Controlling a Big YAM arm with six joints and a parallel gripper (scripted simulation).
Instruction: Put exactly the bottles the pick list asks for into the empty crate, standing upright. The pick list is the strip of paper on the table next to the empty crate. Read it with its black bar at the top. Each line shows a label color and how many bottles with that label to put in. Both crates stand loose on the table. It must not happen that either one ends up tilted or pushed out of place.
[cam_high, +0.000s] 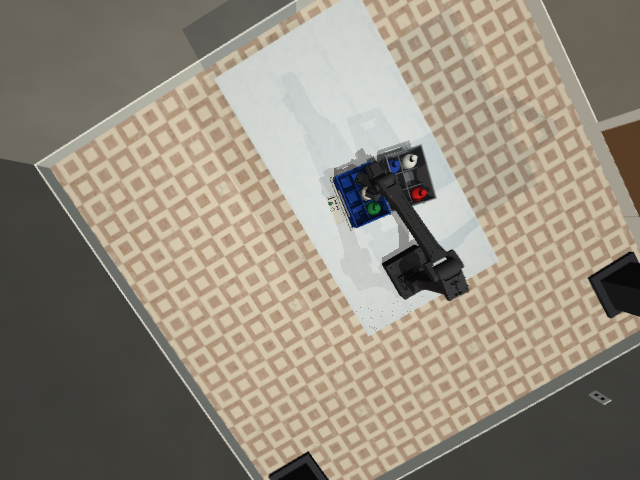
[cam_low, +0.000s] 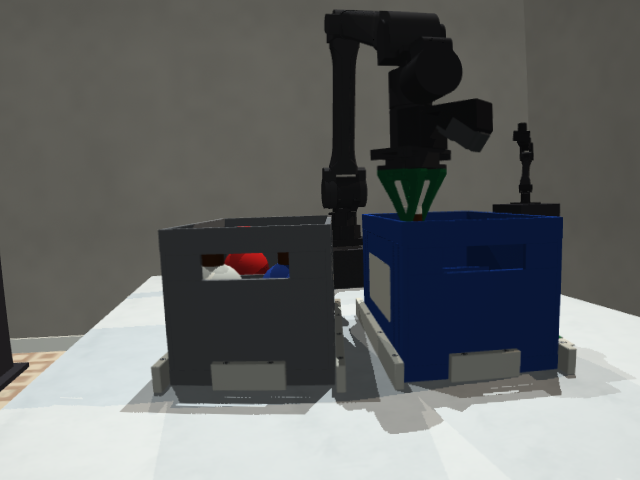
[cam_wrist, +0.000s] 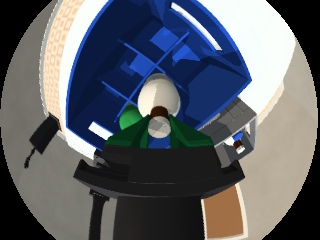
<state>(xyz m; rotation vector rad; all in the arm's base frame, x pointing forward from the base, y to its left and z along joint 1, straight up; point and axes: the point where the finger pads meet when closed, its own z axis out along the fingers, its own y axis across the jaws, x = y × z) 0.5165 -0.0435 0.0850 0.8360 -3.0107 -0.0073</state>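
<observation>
Now: hand 60 mm above the white bottle. Also, from my hand: green bottle: 80 mm behind, 20 mm to the left, 80 mm below; then blue bottle: 50 mm ahead, 180 mm to the right, 80 mm below; then blue crate: 40 mm to the left, 90 mm below.
</observation>
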